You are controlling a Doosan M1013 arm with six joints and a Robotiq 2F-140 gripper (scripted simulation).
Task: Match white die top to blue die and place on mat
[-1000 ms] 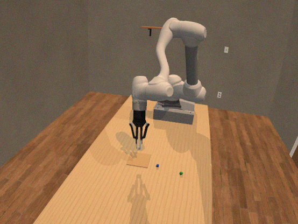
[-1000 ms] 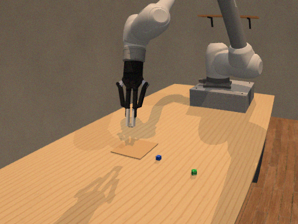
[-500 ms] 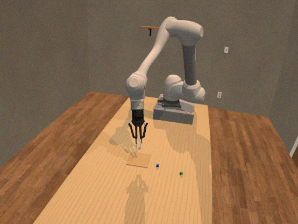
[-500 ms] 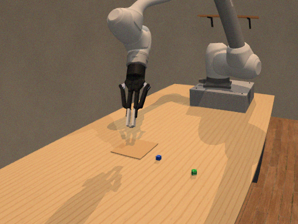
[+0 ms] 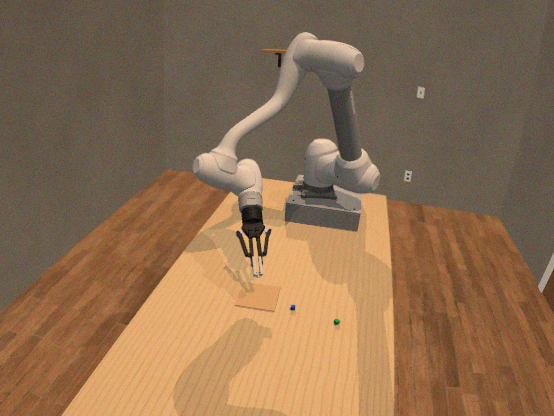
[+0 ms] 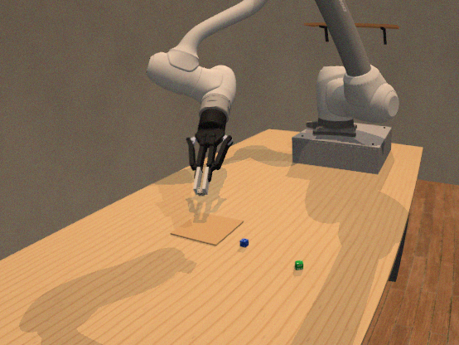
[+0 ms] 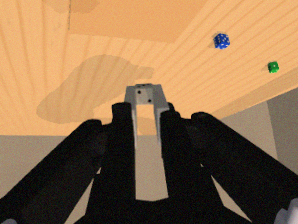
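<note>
Now: hand 10 mm short of the tan mat, 10 mm to the right of it and 120 mm above it. Round my hand: green die (140 mm ahead, 280 mm to the left, 120 mm below); blue die (80 mm ahead, 130 mm to the left, 120 mm below); white die (20 mm ahead, 20 mm below).
</note>
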